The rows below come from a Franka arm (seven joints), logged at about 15 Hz.
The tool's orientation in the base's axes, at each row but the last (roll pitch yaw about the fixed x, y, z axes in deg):
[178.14, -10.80, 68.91]
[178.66, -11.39, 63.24]
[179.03, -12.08, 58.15]
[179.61, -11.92, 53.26]
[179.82, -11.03, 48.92]
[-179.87, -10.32, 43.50]
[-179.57, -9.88, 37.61]
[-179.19, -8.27, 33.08]
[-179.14, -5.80, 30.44]
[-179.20, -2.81, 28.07]
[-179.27, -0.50, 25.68]
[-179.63, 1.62, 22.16]
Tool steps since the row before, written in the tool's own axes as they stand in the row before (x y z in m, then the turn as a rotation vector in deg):
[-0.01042, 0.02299, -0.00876, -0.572, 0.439, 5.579]
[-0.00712, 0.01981, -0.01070, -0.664, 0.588, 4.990]
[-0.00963, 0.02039, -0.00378, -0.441, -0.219, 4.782]
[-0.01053, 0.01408, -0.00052, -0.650, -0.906, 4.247]
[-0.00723, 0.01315, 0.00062, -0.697, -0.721, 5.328]
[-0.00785, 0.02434, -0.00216, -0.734, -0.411, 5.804]
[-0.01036, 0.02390, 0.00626, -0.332, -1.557, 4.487]
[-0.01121, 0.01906, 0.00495, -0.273, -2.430, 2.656]
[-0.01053, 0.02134, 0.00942, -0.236, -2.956, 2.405]
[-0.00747, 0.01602, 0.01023, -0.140, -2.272, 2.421]
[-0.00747, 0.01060, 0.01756, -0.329, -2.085, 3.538]
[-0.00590, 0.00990, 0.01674, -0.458, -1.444, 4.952]
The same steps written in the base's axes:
[0.01685, -0.01938, 0.00738, 0.751, 0.225, -5.570]
[0.01333, -0.01700, 0.00953, 0.778, -0.021, -5.008]
[0.01184, -0.01946, 0.00202, 0.184, 0.557, -4.771]
[0.00504, -0.01678, -0.00157, -0.558, 0.719, -4.296]
[0.00532, -0.01391, -0.00195, -0.310, 0.716, -5.365]
[0.01088, -0.02323, 0.00066, -0.062, 0.526, -5.841]
[0.00735, -0.02445, -0.00812, -0.622, 1.529, -4.466]
[0.00170, -0.02156, -0.00678, -1.257, 2.126, -2.633]
[0.00256, -0.02308, -0.01075, -1.513, 2.581, -2.372]
[0.00134, -0.01728, -0.01081, -1.105, 2.024, -2.393]
[-0.00210, -0.01252, -0.01776, -1.192, 1.790, -3.514]
[-0.00221, -0.01147, -0.01663, -1.110, 1.142, -4.928]

